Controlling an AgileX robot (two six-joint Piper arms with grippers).
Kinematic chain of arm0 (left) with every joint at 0, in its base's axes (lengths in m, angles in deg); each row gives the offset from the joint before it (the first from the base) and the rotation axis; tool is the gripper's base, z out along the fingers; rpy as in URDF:
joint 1: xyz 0 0 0.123 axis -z
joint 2: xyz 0 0 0 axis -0.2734 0.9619 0
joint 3: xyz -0.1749 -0.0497 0.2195 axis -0.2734 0.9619 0
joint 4: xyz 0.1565 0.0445 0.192 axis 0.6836 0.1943 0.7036
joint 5: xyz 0 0 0 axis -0.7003 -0.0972 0.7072
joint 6: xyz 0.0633 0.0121 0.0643 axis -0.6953 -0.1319 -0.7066
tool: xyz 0 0 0 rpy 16.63 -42.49 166.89
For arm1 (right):
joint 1: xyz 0 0 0.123 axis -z
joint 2: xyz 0 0 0 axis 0.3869 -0.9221 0
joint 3: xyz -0.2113 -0.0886 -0.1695 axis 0.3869 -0.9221 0
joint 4: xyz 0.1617 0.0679 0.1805 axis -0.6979 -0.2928 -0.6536
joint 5: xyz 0 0 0 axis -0.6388 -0.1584 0.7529
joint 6: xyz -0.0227 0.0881 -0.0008 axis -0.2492 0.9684 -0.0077
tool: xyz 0 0 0 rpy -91.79 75.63 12.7
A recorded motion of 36 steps. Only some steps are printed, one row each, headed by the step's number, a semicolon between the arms.
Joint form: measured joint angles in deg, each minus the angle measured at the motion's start. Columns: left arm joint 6, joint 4, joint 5, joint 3, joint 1, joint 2; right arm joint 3, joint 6, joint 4, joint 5, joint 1, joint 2.
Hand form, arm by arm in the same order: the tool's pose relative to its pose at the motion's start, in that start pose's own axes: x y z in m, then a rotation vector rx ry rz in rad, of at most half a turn. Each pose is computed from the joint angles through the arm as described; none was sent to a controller.
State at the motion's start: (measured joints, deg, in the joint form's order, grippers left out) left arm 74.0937 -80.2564 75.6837 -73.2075 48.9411 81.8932; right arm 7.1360 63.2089 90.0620 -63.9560 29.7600 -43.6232
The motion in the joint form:
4: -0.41 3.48 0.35 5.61 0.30 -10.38; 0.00 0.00 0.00 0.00 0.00 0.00
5: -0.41 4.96 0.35 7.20 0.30 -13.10; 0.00 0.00 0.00 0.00 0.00 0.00
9: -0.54 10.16 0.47 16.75 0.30 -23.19; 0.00 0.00 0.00 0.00 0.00 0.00
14: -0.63 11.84 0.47 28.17 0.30 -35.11; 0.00 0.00 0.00 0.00 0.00 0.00
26: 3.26 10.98 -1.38 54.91 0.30 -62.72; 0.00 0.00 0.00 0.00 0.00 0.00
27: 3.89 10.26 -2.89 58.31 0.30 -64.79; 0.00 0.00 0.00 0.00 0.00 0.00
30: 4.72 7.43 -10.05 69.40 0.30 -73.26; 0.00 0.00 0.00 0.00 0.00 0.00
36: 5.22 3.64 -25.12 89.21 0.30 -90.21; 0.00 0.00 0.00 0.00 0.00 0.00
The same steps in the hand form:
4: -0.0117 0.0085 -0.0725 -0.0571 -0.0764 0.0205; 0.0000 0.0000 0.0000 0.0000 0.0000 0.0000
5: -0.0128 0.0121 -0.0912 -0.0829 -0.0956 0.0251; 0.0000 0.0000 0.0000 0.0000 0.0000 0.0000
9: -0.0034 0.0234 -0.1435 -0.1713 -0.1011 0.0490; 0.0000 0.0000 0.0000 0.0000 0.0000 0.0000
14: 0.0186 0.0294 -0.2006 -0.2003 -0.1089 0.0564; 0.0000 0.0000 0.0000 0.0000 0.0000 0.0000
26: 0.1064 0.0329 -0.3045 -0.1812 -0.1627 -0.0143; 0.0000 0.0000 0.0000 0.0000 0.0000 0.0000
27: 0.1153 0.0314 -0.3041 -0.1664 -0.1668 -0.0226; 0.0000 0.0000 0.0000 0.0000 0.0000 0.0000
30: 0.1472 0.0260 -0.3127 -0.1110 -0.2461 -0.0371; 0.0000 0.0000 0.0000 0.0000 0.0000 0.0000
36: 0.2127 0.0181 -0.3275 -0.0350 -0.4577 -0.0565; 0.0000 0.0000 0.0000 0.0000 0.0000 0.0000

